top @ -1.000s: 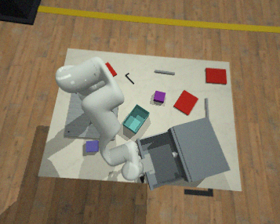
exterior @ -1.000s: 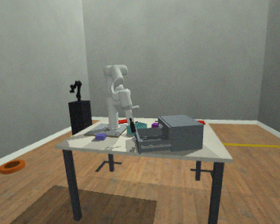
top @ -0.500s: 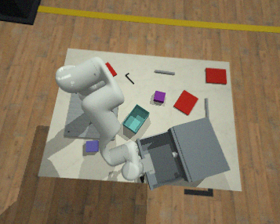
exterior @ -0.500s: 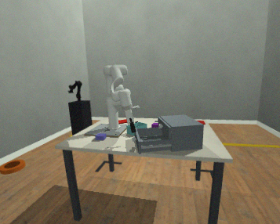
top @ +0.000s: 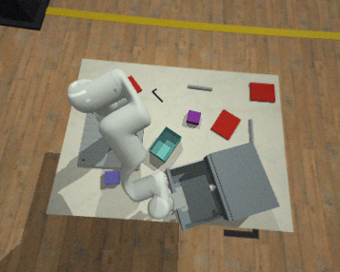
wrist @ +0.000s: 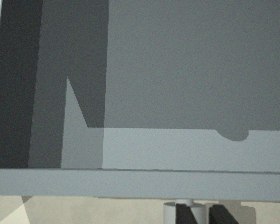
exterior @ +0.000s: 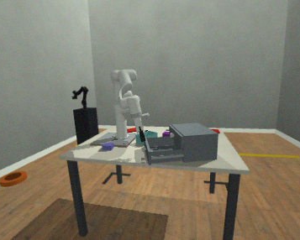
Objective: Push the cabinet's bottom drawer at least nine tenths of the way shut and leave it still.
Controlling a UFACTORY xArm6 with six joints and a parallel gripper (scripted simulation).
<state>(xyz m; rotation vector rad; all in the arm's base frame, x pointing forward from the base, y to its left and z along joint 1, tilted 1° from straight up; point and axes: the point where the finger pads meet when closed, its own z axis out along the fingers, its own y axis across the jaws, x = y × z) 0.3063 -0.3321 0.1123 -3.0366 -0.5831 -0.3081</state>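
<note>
Right now my hand is 12 cm short of the bottom drawer, 10 cm above it and 5 cm to the right of it. Also, from my hand: blue-violet cube: 31 cm behind, 11 cm below, 8 cm to the left; grey cabinet: 22 cm ahead, 9 cm to the left, 5 cm below; teal bin: 28 cm to the left, 11 cm below, 5 cm behind.
</note>
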